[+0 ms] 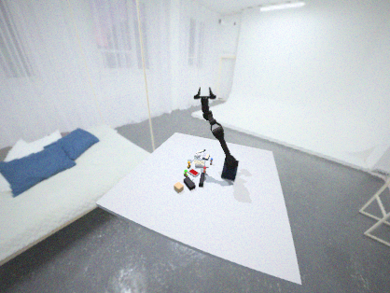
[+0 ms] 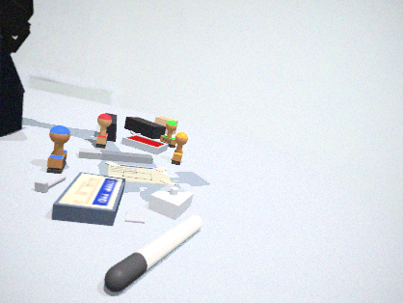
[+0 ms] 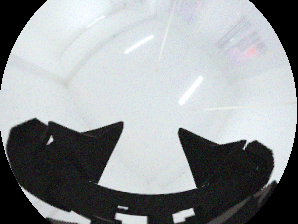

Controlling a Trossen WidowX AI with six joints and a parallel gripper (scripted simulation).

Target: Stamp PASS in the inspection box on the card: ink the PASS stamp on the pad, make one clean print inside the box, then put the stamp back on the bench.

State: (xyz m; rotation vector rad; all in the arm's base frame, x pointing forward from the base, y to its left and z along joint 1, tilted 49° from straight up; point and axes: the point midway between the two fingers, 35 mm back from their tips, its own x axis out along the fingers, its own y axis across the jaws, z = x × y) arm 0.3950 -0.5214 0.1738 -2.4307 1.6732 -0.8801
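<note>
Now: gripper tip 68 cm above the green-topped stamp and 36 cm to the right of it. Round my gripper tip: blue-and-white box 69 cm below, 8 cm behind, 2 cm to the left; then white block 68 cm below, 4 cm to the left, 2 cm ahead; then marker 69 cm below, 7 cm to the right.
</note>
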